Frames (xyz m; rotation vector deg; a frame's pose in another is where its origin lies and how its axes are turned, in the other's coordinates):
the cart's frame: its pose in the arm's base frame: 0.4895 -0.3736 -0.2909 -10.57 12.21 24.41
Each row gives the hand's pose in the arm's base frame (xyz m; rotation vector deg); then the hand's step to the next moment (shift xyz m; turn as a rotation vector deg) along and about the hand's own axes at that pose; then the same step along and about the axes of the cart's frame.
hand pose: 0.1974 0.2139 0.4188 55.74 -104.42 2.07
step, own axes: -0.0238 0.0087 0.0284 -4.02 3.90 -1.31
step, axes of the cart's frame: -0.0110 0.0207 -0.0299 1.66 5.51 0.12
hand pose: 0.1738 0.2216 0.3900 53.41 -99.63 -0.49
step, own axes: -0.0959 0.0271 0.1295 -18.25 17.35 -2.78
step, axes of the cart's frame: -0.0651 0.0807 -0.1263 5.16 24.75 -1.57
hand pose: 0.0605 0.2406 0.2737 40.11 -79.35 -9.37
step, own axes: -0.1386 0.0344 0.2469 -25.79 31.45 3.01
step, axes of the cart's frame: -0.2140 0.1348 -0.1319 -0.04 40.78 0.79
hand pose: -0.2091 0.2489 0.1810 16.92 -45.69 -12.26
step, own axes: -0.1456 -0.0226 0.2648 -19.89 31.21 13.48
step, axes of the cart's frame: -0.2879 0.0937 0.0130 -7.38 37.45 9.71
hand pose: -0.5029 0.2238 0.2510 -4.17 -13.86 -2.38
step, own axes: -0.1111 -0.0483 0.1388 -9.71 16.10 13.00
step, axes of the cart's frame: -0.1673 0.0162 0.0754 -5.89 19.32 10.71
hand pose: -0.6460 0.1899 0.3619 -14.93 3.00 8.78
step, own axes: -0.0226 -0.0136 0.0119 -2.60 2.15 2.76
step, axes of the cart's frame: -0.0267 -0.0055 0.0097 -2.13 3.04 2.28
